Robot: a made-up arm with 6 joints.
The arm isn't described. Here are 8 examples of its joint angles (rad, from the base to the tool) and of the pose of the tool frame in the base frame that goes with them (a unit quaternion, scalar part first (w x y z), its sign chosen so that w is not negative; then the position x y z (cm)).
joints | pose
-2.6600 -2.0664 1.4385 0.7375 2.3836 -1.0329 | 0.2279 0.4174 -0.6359 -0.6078 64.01 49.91 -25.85
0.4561 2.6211 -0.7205 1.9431 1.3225 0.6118 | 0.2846 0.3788 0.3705 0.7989 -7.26 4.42 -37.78
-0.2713 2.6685 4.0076 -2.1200 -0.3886 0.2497 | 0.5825 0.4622 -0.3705 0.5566 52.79 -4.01 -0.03
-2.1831 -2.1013 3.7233 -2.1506 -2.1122 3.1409 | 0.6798 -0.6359 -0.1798 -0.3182 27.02 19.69 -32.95
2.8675 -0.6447 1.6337 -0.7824 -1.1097 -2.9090 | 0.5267 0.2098 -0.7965 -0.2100 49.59 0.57 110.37
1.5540 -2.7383 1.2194 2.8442 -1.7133 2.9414 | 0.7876 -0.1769 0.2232 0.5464 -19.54 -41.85 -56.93
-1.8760 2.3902 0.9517 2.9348 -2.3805 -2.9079 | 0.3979 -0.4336 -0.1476 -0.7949 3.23 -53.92 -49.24
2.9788 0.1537 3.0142 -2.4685 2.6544 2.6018 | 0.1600 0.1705 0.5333 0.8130 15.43 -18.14 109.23
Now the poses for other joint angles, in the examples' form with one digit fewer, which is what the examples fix.
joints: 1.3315 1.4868 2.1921 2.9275 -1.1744 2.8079
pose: 0.374 0.649 -0.502 0.432 1.1 85.6 56.7
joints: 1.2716 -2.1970 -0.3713 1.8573 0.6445 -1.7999
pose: 0.419 0.208 -0.718 0.516 -27.9 -71.5 17.7
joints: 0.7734 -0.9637 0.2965 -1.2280 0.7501 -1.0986
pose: 0.106 -0.846 0.209 -0.480 -12.0 -21.0 87.7
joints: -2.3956 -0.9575 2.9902 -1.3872 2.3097 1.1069
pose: 0.210 0.046 -0.815 0.538 61.4 61.6 53.1
